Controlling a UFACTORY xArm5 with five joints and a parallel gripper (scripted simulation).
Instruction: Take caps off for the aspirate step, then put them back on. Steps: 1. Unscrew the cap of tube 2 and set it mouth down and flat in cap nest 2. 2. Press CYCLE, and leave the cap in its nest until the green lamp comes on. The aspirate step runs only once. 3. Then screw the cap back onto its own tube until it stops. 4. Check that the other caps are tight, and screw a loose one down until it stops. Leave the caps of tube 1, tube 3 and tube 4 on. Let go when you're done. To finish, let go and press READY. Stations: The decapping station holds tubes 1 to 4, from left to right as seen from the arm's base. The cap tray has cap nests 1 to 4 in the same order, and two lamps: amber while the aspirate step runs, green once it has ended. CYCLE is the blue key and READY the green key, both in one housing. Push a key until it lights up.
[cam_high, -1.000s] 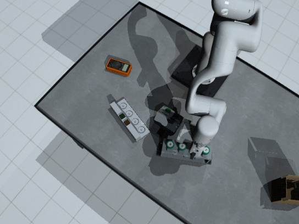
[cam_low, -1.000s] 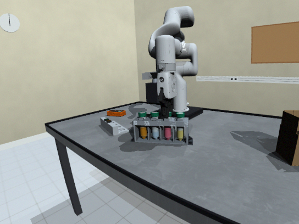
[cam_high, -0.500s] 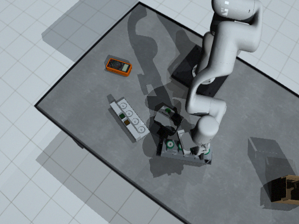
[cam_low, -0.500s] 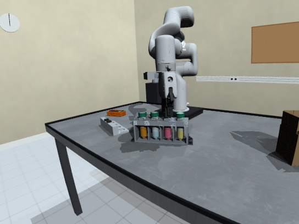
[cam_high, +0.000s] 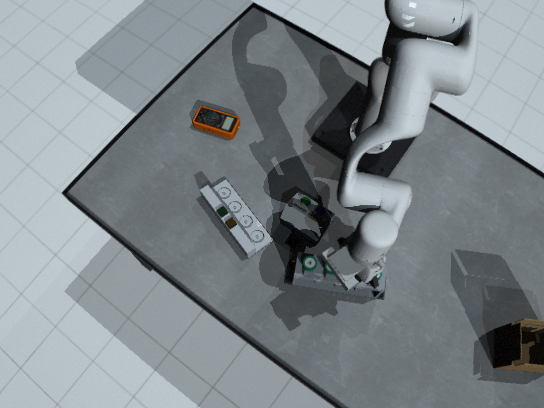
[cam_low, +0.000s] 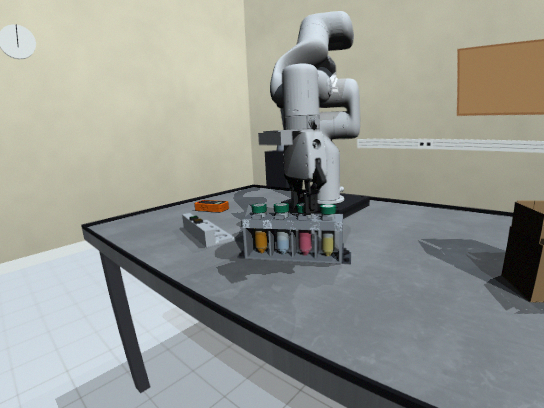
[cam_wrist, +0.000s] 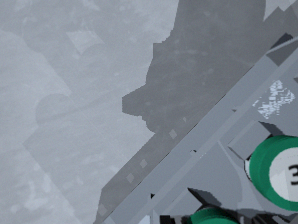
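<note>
Right now the tube 2's threaded neck is 1 cm below my hand. Round my hand: key housing (8 cm behind, 18 cm to the right, 8 cm below); green key (10 cm behind, 20 cm to the right, 6 cm below); blue key (10 cm behind, 16 cm to the right, 6 cm below).
</note>
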